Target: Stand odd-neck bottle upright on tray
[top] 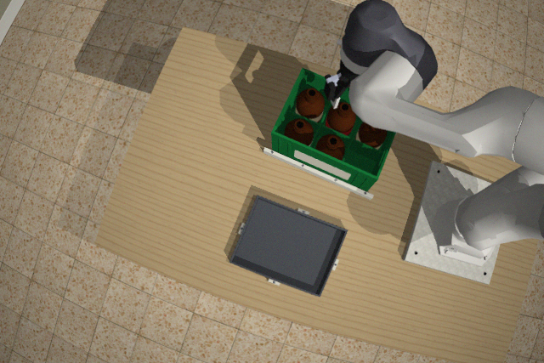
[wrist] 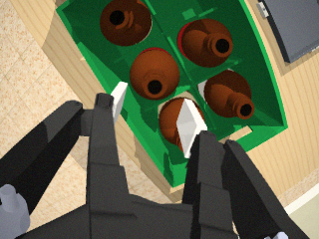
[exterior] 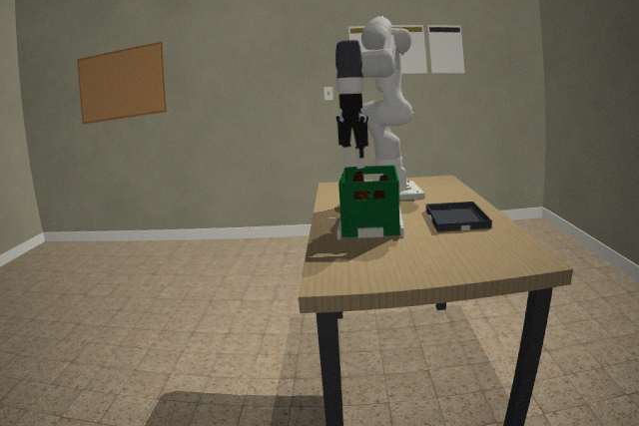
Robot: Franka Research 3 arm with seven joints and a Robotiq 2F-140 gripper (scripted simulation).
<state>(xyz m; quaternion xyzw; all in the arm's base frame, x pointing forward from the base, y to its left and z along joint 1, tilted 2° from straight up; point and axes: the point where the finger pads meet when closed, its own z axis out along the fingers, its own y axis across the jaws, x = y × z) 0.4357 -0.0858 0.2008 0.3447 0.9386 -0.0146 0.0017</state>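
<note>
The glass bottle is 2 cm behind my hand, 10 cm to the left of it and 14 cm below it. Also, from my hand: green crate 1 cm behind, 5 cm to the left, 15 cm below; then dark grey tray 5 cm behind, 35 cm to the left, 22 cm below.
</note>
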